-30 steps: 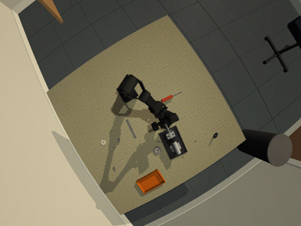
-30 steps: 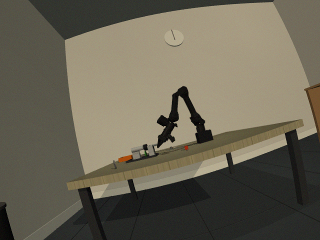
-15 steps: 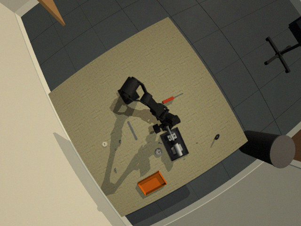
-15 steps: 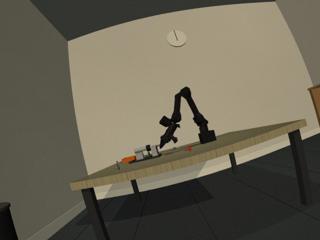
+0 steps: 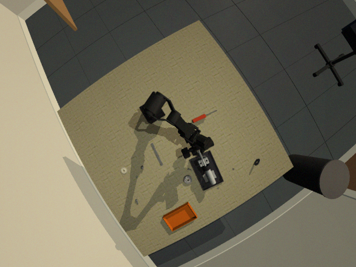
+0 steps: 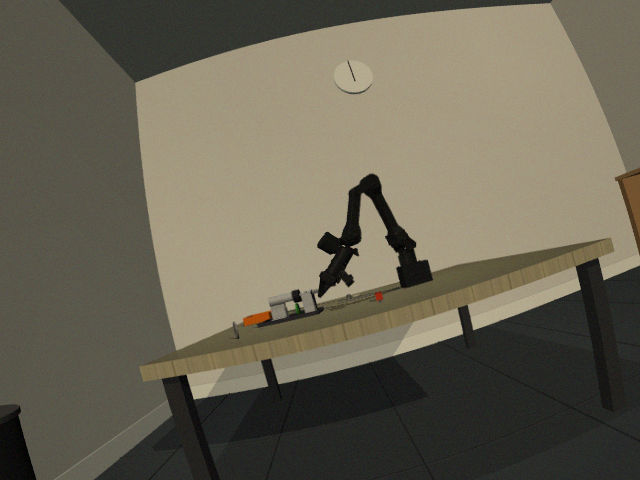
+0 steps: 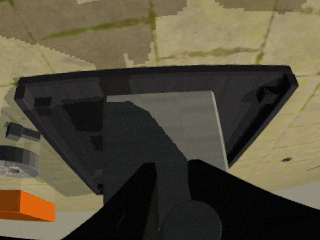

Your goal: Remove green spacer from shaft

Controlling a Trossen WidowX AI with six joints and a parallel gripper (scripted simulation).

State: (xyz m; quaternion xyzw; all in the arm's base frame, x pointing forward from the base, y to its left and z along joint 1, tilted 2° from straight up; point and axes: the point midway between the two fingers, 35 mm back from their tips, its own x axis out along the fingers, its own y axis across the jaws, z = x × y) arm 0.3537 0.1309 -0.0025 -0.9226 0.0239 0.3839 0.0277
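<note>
Now: the green spacer 9 cm ahead of my gripper tip, 3 cm below it and 1 cm to the right of it. Round my gripper tip: grey shaft: 3 cm ahead, 2 cm above; orange tray: 32 cm ahead, 31 cm to the right, 5 cm below; red-handled screwdriver: 20 cm behind, 16 cm to the left, 5 cm below.
</note>
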